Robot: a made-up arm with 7 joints. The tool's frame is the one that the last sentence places. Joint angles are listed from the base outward.
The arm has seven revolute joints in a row. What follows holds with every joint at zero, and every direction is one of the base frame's.
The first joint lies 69 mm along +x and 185 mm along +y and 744 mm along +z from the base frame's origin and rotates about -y.
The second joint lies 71 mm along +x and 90 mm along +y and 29 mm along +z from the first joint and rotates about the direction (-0.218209, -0.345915, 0.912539).
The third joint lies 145 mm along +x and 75 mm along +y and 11 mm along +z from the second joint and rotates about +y.
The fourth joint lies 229 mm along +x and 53 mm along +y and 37 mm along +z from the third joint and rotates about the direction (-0.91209, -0.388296, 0.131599).
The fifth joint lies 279 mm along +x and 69 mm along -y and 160 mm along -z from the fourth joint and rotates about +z.
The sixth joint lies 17 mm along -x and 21 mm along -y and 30 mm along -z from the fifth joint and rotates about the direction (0.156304, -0.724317, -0.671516).
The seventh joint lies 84 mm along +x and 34 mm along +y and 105 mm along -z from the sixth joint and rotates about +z.
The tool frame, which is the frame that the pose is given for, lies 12 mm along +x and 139 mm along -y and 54 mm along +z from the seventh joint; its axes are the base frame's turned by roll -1.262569, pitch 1.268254 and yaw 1.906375 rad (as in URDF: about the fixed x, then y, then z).
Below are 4 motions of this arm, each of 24 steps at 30 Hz.
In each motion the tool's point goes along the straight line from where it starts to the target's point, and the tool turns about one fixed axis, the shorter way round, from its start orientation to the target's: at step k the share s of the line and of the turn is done. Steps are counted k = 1, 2, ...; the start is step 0. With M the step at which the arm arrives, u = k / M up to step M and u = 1 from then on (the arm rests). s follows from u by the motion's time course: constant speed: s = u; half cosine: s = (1 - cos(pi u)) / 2; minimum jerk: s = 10 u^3 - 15 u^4 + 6 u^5.
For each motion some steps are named. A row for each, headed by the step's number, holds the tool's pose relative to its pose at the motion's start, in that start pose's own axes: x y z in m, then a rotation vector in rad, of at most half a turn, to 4 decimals.
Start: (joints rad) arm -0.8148 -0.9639 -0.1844 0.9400 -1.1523 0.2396 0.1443
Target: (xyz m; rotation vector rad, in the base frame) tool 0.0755 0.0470 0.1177 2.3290 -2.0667 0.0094
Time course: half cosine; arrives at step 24
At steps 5, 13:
5: 0.0019 -0.0069 0.0560 0.0743 0.0737 -0.0511
13: 0.0106 -0.0378 0.3063 0.4067 0.4031 -0.2796

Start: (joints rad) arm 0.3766 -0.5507 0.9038 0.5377 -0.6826 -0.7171 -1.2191
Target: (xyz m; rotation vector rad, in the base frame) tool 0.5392 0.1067 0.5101 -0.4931 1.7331 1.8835
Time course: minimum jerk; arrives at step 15
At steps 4, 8, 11, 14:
4: -0.0068 0.0033 -0.0028 0.0018 0.0142 0.0215
8: -0.0312 0.0153 -0.0127 0.0082 0.0656 0.0990
11: -0.0487 0.0239 -0.0198 0.0129 0.1025 0.1546
14: -0.0553 0.0272 -0.0225 0.0146 0.1164 0.1756

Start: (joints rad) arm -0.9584 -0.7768 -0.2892 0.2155 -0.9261 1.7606 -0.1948
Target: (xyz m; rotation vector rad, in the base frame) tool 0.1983 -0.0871 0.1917 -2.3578 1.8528 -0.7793
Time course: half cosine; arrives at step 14
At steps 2, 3, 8, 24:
2: -0.0014 0.0001 0.0037 0.0137 0.0011 -0.0170
3: -0.0030 0.0002 0.0081 0.0303 0.0023 -0.0374
8: -0.0167 0.0010 0.0455 0.1697 0.0130 -0.2095
24: -0.0273 0.0017 0.0745 0.2776 0.0212 -0.3428

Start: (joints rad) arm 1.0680 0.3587 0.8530 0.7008 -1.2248 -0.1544 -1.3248
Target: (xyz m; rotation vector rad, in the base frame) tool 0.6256 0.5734 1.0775 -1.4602 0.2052 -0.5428
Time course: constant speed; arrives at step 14
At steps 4, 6, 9, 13, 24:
4: -0.0358 -0.0114 0.0356 0.0761 -0.0728 -0.1355
6: -0.0537 -0.0171 0.0534 0.1141 -0.1091 -0.2032
9: -0.0806 -0.0257 0.0802 0.1712 -0.1637 -0.3049
13: -0.1164 -0.0371 0.1158 0.2473 -0.2365 -0.4404
24: -0.1254 -0.0400 0.1247 0.2663 -0.2547 -0.4742

